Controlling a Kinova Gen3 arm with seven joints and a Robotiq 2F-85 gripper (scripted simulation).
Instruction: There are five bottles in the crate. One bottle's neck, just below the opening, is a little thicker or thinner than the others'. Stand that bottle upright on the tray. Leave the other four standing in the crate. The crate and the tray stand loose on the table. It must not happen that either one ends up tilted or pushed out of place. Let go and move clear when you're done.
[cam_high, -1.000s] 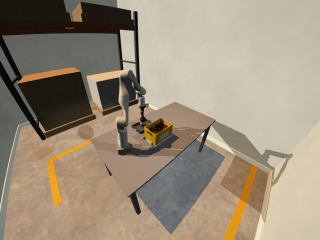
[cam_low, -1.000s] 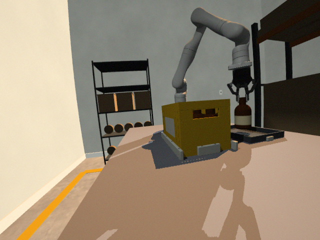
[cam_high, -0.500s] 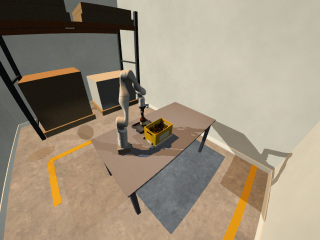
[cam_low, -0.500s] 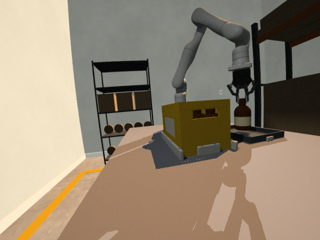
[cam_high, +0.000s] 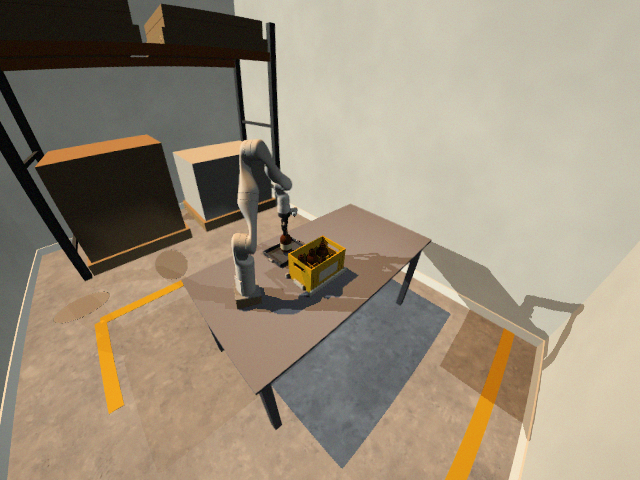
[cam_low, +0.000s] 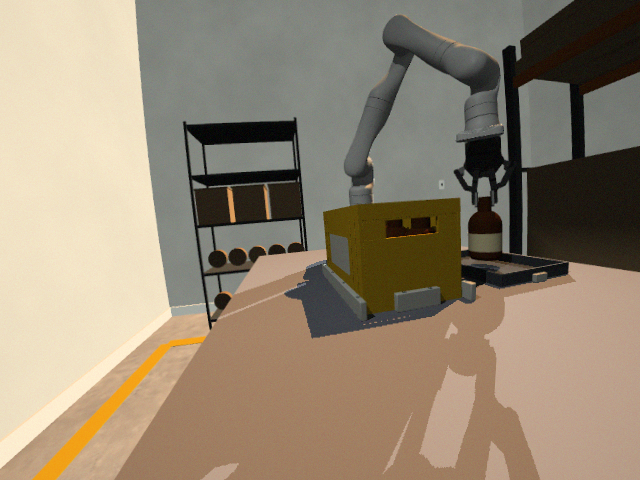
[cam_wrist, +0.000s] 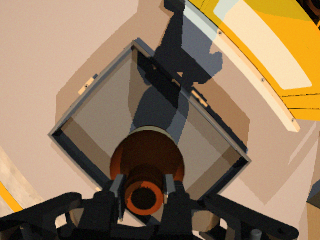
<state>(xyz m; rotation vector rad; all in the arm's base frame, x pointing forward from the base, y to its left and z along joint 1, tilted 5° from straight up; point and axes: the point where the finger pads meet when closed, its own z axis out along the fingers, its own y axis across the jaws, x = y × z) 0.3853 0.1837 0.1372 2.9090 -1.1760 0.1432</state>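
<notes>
Right now my hand is 7 cm above the brown bottle. From my hand the other things lie so: dark tray: 16 cm below; then yellow crate: 29 cm to the right, 9 cm below.
</notes>
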